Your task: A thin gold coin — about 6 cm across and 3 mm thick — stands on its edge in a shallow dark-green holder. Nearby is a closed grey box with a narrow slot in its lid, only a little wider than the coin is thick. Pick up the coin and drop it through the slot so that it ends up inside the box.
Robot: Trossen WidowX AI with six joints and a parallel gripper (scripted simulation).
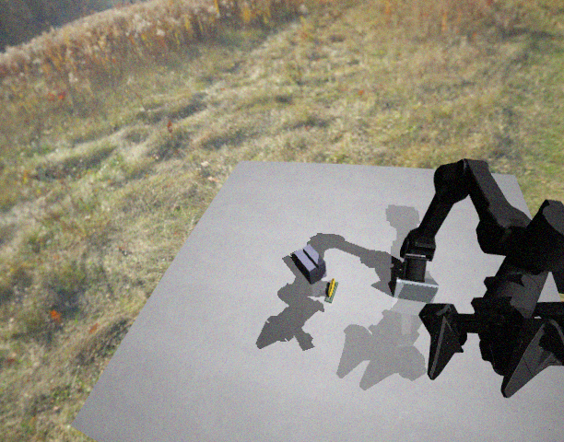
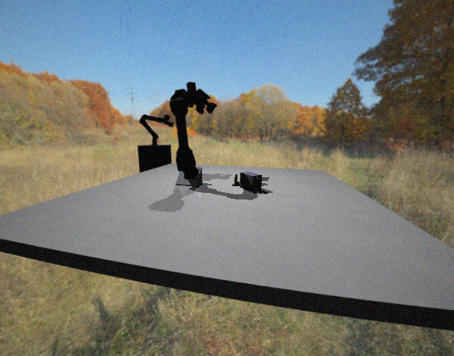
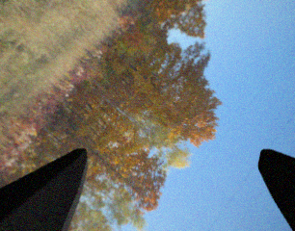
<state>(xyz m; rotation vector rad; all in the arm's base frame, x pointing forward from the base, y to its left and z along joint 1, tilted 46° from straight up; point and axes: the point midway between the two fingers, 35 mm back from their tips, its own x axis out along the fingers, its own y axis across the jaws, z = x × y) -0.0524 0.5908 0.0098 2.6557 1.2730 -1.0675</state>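
My gripper tip is 46 cm above the gold coin, 38 cm to the left of it and 25 cm short of it.
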